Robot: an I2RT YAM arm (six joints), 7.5 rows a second.
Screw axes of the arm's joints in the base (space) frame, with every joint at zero. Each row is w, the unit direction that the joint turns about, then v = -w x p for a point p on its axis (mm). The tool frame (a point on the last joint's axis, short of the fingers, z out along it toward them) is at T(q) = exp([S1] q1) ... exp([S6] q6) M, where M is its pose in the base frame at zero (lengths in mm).
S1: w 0 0 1 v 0.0 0.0 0.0
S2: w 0 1 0 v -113.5 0.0 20.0
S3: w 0 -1 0 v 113.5 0.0 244.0
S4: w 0 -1 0 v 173.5 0.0 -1.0
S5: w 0 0 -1 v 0.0 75.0 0.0
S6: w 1 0 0 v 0.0 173.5 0.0
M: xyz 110.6 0.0 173.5 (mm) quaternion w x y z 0.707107 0 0.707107 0
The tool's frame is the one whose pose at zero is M.
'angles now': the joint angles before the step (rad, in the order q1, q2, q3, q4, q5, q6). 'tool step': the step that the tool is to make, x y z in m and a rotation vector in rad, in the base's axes. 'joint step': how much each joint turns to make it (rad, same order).
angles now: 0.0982, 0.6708, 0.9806, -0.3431, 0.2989, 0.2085
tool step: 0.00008, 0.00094, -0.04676, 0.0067, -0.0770, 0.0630
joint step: -0.0121, -0.1098, -0.2506, 0.2181, -0.0751, 0.0000
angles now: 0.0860, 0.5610, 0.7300, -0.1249, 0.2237, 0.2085
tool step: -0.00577, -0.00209, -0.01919, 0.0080, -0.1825, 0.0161
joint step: -0.0225, -0.0836, -0.1675, 0.2667, -0.0389, -0.0004
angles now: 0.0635, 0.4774, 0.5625, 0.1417, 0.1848, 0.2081
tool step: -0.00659, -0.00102, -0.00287, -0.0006, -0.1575, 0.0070
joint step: -0.0103, -0.0397, -0.0809, 0.1991, -0.0194, -0.0042
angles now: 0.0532, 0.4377, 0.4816, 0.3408, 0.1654, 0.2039
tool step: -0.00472, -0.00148, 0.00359, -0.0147, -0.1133, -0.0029
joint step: -0.0163, -0.0091, -0.0320, 0.1373, -0.0206, -0.0123
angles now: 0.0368, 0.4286, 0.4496, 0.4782, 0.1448, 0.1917
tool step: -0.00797, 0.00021, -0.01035, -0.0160, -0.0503, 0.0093
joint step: -0.0012, -0.0553, -0.0626, 0.0584, -0.0180, -0.0103
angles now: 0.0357, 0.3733, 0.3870, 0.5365, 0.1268, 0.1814
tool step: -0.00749, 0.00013, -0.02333, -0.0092, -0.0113, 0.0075
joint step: -0.0001, -0.0878, -0.0980, 0.0217, -0.0115, -0.0042
